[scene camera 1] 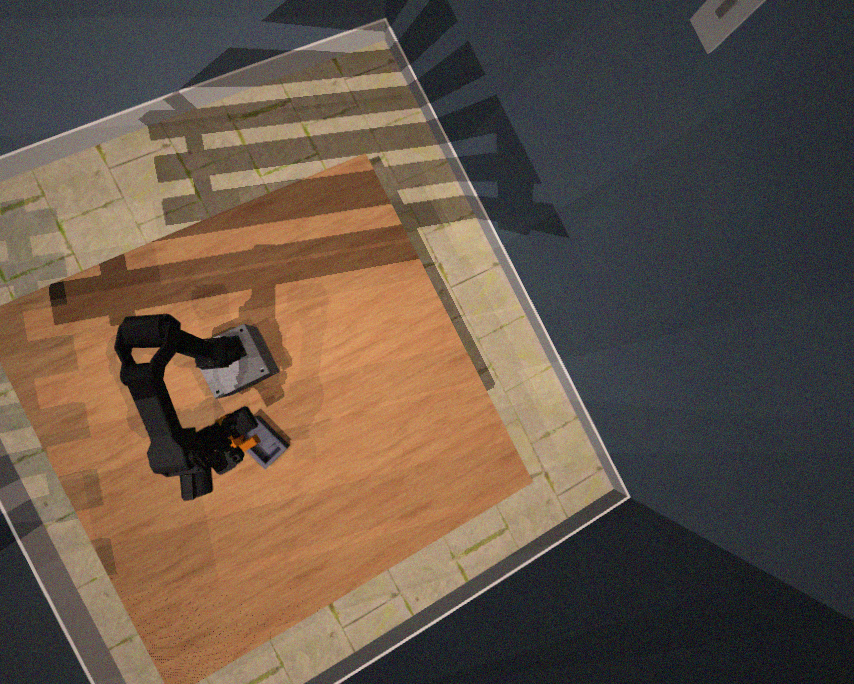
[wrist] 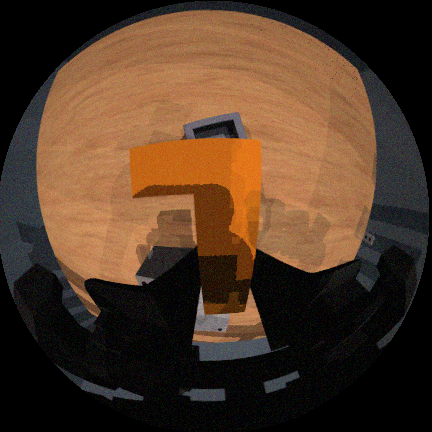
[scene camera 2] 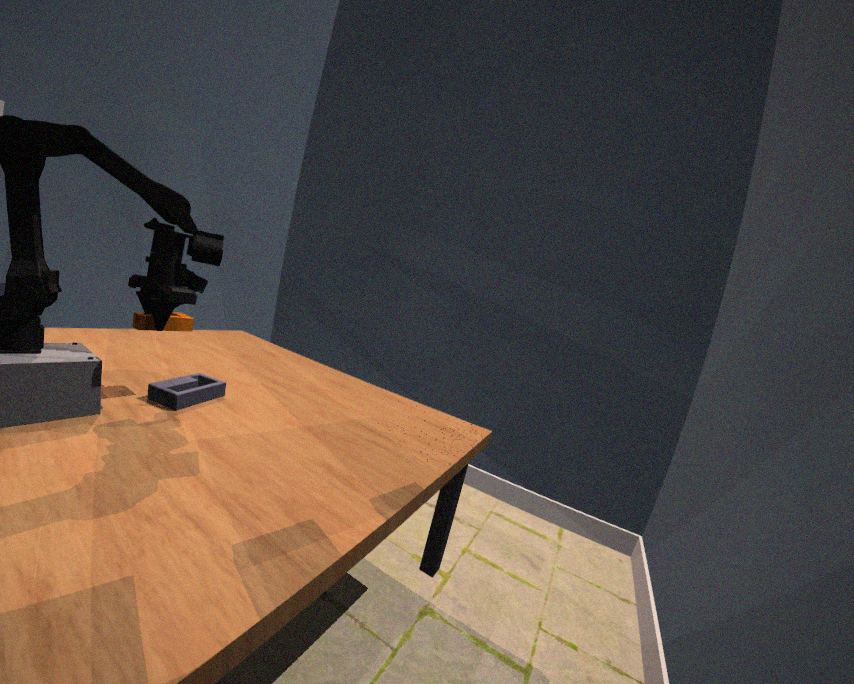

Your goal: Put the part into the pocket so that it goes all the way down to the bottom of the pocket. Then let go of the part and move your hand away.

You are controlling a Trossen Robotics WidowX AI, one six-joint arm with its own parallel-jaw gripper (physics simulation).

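Pixels of known places: gripper, fingertip midpoint: (scene camera 1: pixel 232 428) (wrist: pixel 221 249) (scene camera 2: pixel 155 329); arm's base at its link origin: (scene camera 1: pixel 231 349) (scene camera 2: pixel 15 349).
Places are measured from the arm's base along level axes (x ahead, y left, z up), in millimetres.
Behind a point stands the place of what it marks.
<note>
The orange part (scene camera 1: pixel 247 443) @[x 266, y -28, z 86 mm] (scene camera 2: pixel 181 322) @[x 257, y -70, z 76 mm] (wrist: pixel 225 165) @[x 270, y -53, z 86 mm] is L-shaped as seen in the wrist view, with one arm reaching left at its far end. My gripper (scene camera 1: pixel 233 440) @[x 211, y -60, z 57 mm] (scene camera 2: pixel 161 324) @[x 211, y -60, z 57 mm] (wrist: pixel 221 249) @[x 211, y -60, z 57 mm] is shut on the stem of the part and holds it in the air above the table. The grey-blue block with the pocket (scene camera 1: pixel 278 456) @[x 350, y -31, z -68 mm] (scene camera 2: pixel 201 396) @[x 300, y -108, z -88 mm] (wrist: pixel 212 120) @[x 348, y -45, z -69 mm] lies on the table. In the wrist view its far end shows beyond the part, and the part hides the rest. In scene camera 1 the part overlaps one end of the block.
The grey robot base (scene camera 1: pixel 245 377) @[x 91, y 2, z -2 mm] (scene camera 2: pixel 49 390) @[x 38, y -99, z -47 mm] (wrist: pixel 214 322) @[x -5, y -74, z 4 mm] stands beside the block, with a gap between them. The wooden table (scene camera 1: pixel 370 427) @[x 399, y 257, z -104 mm] (scene camera 2: pixel 285 456) @[x 329, y -400, z -105 mm] (wrist: pixel 300 110) @[x 432, y -227, z -105 mm] carries shadows of the arm. Its edge and one dark leg (scene camera 2: pixel 443 523) show in scene camera 2.
</note>
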